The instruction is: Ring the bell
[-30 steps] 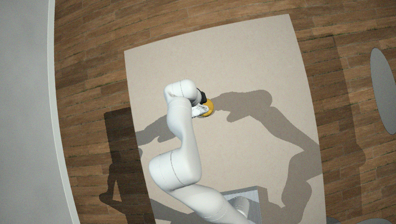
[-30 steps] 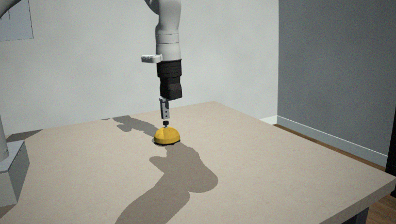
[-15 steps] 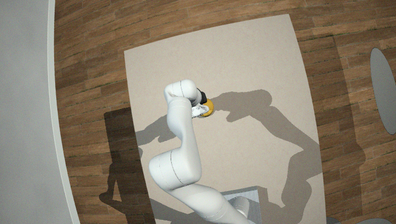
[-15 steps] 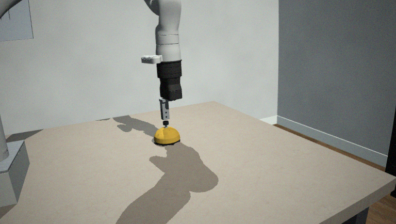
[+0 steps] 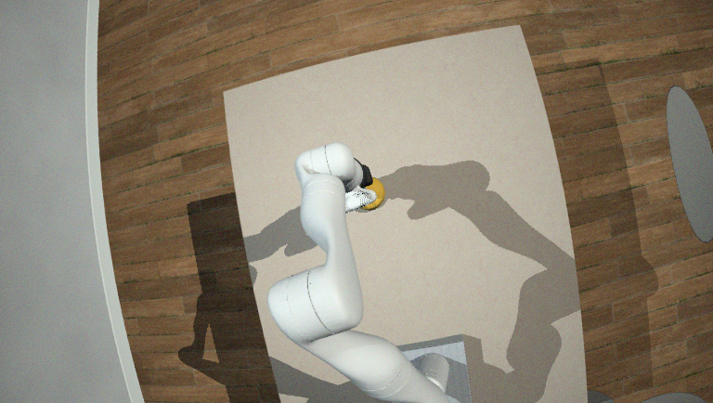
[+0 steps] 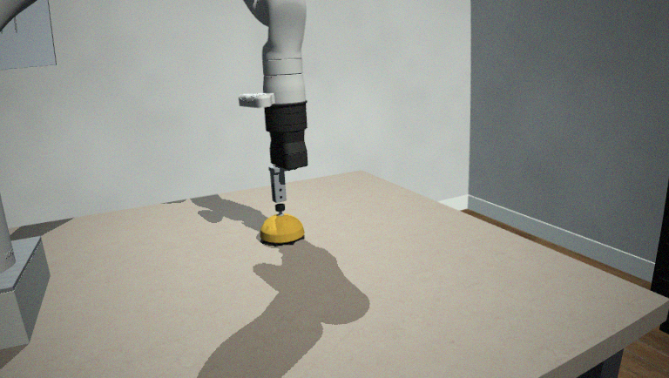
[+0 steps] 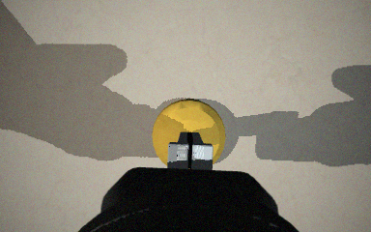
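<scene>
The black button is 40 mm below my hand.
</scene>
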